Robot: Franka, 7 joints.
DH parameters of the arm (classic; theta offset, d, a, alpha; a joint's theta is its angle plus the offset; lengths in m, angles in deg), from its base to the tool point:
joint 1: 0 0.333 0 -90
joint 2: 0 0 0 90
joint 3: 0 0.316 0.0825 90
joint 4: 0 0 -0.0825 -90
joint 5: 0 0.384 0 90
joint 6: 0 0 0.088 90
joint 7: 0 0.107 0 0
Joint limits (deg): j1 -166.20..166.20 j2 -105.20..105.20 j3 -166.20..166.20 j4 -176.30..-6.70 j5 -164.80..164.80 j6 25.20..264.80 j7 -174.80..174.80
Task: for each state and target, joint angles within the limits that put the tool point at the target. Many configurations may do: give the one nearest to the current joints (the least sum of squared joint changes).
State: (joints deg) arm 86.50 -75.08 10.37 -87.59 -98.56 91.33 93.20
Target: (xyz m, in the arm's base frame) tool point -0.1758 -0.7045 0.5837
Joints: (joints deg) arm 76.49 -105.20 16.92 -60.18 -103.46 77.82 93.20
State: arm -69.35 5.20 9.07 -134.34 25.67 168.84 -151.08
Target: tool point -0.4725 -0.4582 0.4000
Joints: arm -110.17 20.28 -25.10 -111.43 27.05 171.64 -151.08
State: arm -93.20 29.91 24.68 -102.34 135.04 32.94 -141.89
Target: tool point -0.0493 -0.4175 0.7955
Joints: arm -112.58 -1.93 4.26 -97.41 138.30 25.20 -141.89
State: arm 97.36 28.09 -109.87 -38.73 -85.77 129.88 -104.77
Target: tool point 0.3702 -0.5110 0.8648
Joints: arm 92.00 -22.05 -125.45 -53.53 -85.76 128.68 -104.77
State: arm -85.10 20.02 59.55 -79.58 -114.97 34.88 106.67
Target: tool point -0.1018 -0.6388 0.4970
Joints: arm -113.22 38.18 39.16 -78.92 -112.91 37.94 106.67
